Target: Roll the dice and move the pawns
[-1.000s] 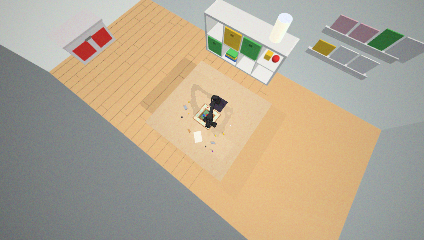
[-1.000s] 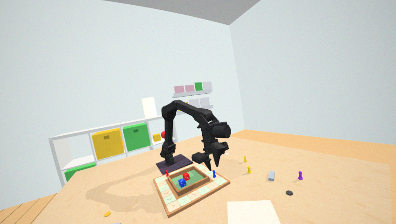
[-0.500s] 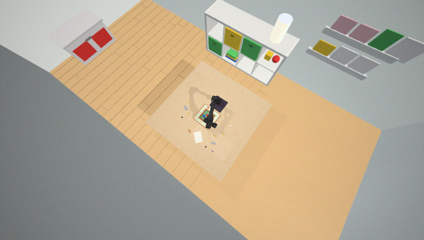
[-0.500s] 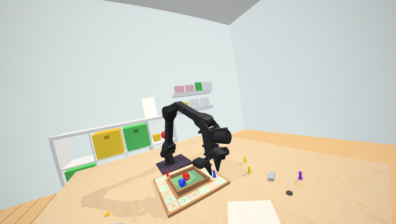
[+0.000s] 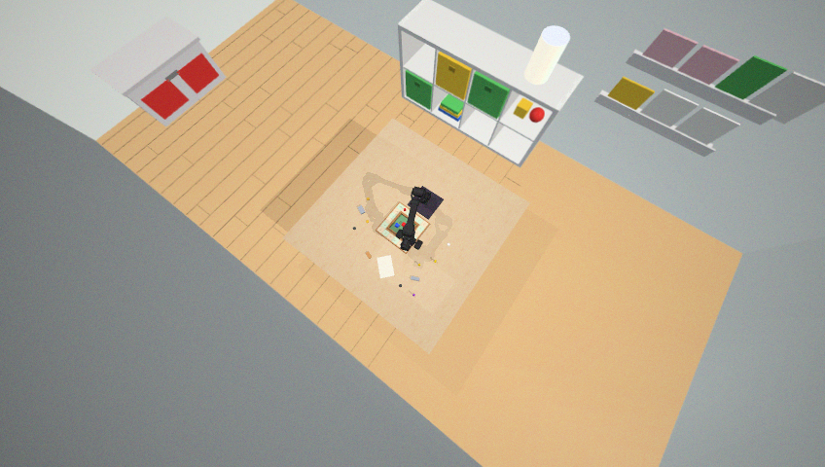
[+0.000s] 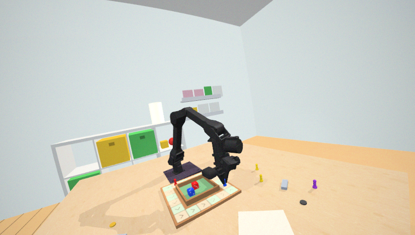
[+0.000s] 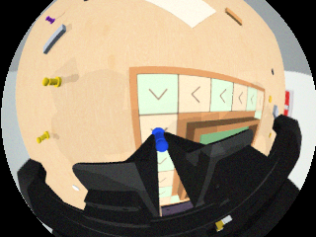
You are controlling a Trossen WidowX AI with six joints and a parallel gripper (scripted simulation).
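The green tray is 10 cm to the right of my gripper tip, 9 cm behind it and 1 cm below it. The rest, counted from my gripper tip: white sheet 22 cm ahead, 7 cm to the right, 2 cm below; then blue pawn 1 cm above; then red pawn 21 cm behind, 14 cm to the right, 1 cm above.
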